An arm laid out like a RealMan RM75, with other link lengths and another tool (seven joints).
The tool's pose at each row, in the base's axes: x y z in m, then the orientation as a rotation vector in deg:
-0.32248 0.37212 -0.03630 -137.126 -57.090 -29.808
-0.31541 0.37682 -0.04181 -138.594 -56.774 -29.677
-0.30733 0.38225 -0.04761 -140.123 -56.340 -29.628
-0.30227 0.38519 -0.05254 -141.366 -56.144 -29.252
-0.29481 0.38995 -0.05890 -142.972 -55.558 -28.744
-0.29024 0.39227 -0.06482 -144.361 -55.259 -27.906
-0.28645 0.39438 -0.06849 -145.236 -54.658 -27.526
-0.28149 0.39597 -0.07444 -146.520 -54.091 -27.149
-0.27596 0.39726 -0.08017 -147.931 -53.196 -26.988
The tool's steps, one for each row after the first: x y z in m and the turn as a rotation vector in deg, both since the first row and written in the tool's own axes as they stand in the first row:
0.00441 0.00393 0.00822 -1.154 -0.598 0.425
0.00973 0.00824 0.01725 -2.381 -1.140 0.914
0.01214 0.01160 0.02368 -3.266 -1.821 1.267
0.01640 0.01603 0.03268 -4.363 -2.616 1.950
0.01764 0.01970 0.03949 -5.187 -3.590 2.470
0.01941 0.02227 0.04424 -5.718 -4.003 3.048
0.02050 0.02668 0.05071 -6.613 -4.594 3.633
0.02191 0.03163 0.05692 -7.668 -5.025 4.402

